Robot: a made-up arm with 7 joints.
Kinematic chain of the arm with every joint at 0, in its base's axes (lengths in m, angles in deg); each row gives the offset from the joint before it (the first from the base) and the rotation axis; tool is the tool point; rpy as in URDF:
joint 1: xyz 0 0 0.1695 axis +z
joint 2: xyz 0 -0.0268 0.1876 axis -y
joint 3: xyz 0 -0.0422 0.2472 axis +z
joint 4: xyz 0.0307 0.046 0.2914 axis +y
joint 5: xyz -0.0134 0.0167 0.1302 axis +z
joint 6: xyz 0 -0.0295 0.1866 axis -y
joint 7: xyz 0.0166 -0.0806 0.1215 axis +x
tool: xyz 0 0 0 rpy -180 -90 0
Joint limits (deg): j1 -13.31..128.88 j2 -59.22..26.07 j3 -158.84..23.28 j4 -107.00..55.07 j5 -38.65..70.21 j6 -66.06..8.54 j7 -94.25..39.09
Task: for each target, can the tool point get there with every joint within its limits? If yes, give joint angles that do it. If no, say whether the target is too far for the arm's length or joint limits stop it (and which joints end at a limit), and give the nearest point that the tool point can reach.
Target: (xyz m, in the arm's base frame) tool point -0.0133 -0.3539 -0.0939
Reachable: no: joint limits stop it (at a limit: joint 2, joint 4, joint 5, joint 6) | nearest point -0.0178 -0.4745 0.4935 | short by 0.600 m
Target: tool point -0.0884 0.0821 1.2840
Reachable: yes | joints 48.77 1.24 -92.13 -41.11 55.00 -1.92 -36.94
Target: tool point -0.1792 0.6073 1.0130
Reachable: yes | joints 98.06 -45.53 -51.78 -45.05 52.43 -48.93 -73.78
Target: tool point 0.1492 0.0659 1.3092
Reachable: yes | joints 87.53 -12.28 -132.73 7.86 2.40 -25.68 0.09
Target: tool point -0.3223 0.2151 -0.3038
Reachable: no: joint limits stop it (at a limit: joint 1, joint 2, joint 3, joint 4, joint 5, joint 6) | nearest point -0.3500 0.3009 0.2405 | short by 0.552 m
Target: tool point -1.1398 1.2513 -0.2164
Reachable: no: too far | nearest point -0.5216 0.6694 0.3550 | short by 1.023 m
